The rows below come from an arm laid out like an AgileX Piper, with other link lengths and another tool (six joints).
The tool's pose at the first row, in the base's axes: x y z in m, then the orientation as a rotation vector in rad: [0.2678 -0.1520 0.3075 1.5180 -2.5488 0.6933]
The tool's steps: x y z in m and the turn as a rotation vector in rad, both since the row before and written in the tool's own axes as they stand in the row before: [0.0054 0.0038 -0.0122 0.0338 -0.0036 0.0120]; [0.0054 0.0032 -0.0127 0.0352 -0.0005 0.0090]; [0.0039 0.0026 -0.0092 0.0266 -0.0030 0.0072]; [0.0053 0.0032 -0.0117 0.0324 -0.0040 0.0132]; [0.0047 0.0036 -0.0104 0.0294 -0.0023 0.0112]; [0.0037 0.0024 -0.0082 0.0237 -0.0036 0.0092]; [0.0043 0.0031 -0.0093 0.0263 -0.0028 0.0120]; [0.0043 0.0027 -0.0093 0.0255 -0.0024 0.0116]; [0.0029 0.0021 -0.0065 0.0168 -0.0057 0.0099]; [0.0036 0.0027 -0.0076 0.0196 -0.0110 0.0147]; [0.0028 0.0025 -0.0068 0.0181 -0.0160 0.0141]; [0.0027 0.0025 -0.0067 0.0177 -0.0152 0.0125]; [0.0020 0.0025 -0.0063 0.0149 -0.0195 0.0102]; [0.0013 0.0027 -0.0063 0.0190 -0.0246 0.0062]
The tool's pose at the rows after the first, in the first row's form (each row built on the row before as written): [0.2601 -0.1496 0.3188 1.5166 -2.5637 0.7395]; [0.2524 -0.1471 0.3304 1.5163 -2.5730 0.7895]; [0.2463 -0.1451 0.3385 1.5174 -2.5818 0.8261]; [0.2382 -0.1428 0.3487 1.5134 -2.5966 0.8713]; [0.2301 -0.1403 0.3572 -1.5026 2.5965 -0.9093]; [0.2239 -0.1384 0.3639 -1.4840 2.5785 -0.9322]; [0.2163 -0.1362 0.3711 -1.4607 2.5600 -0.9582]; [0.2088 -0.1341 0.3783 -1.4381 2.5420 -0.9832]; [0.2033 -0.1324 0.3830 -1.4206 2.5282 -0.9951]; [0.1965 -0.1305 0.3883 -1.3964 2.5104 -1.0041]; [0.1905 -0.1284 0.3927 -1.3743 2.4900 -1.0065]; [0.1845 -0.1263 0.3969 -1.3545 2.4697 -1.0093]; [0.1789 -0.1239 0.4005 -1.3395 2.4476 -1.0054]; [0.1735 -0.1209 0.4038 -1.3296 2.4168 -1.0022]
